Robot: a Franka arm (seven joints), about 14 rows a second.
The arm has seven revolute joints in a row. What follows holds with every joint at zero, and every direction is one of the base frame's.
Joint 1 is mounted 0.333 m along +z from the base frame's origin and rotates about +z.
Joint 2 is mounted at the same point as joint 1 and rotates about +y.
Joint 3 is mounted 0.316 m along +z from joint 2 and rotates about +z.
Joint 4 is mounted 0.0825 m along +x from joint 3 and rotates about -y.
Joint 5 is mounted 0.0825 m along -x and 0.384 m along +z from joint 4 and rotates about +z.
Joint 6 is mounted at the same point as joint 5 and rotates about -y.
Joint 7 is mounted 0.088 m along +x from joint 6 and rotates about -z.
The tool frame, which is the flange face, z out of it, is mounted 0.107 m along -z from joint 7; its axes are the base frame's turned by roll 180, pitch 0 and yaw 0 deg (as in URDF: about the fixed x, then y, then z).
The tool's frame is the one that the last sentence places.
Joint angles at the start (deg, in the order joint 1, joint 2, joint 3, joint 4, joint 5, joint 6, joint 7):
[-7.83, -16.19, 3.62, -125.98, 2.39, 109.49, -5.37]
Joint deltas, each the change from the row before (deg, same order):
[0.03, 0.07, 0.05, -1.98, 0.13, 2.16, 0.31]
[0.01, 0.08, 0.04, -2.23, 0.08, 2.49, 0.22]
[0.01, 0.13, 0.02, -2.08, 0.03, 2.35, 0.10]
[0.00, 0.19, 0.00, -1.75, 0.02, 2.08, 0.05]
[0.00, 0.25, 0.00, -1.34, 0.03, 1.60, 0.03]
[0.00, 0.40, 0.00, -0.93, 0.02, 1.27, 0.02]
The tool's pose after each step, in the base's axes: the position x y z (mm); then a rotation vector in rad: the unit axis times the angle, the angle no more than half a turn. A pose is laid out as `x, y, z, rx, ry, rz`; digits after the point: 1 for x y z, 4 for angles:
465.5, -29.1, 485.6, -3.1183, 0.0041, 0.0028
463.3, -29.0, 470.4, -3.1181, 0.0122, -0.0020
460.9, -29.0, 455.9, -3.1185, 0.0169, -0.0058
458.7, -29.2, 443.3, -3.1189, 0.0207, -0.0095
456.9, -29.4, 432.9, -3.1188, 0.0235, -0.0098
456.2, -29.6, 424.2, -3.1185, 0.0256, -0.0083

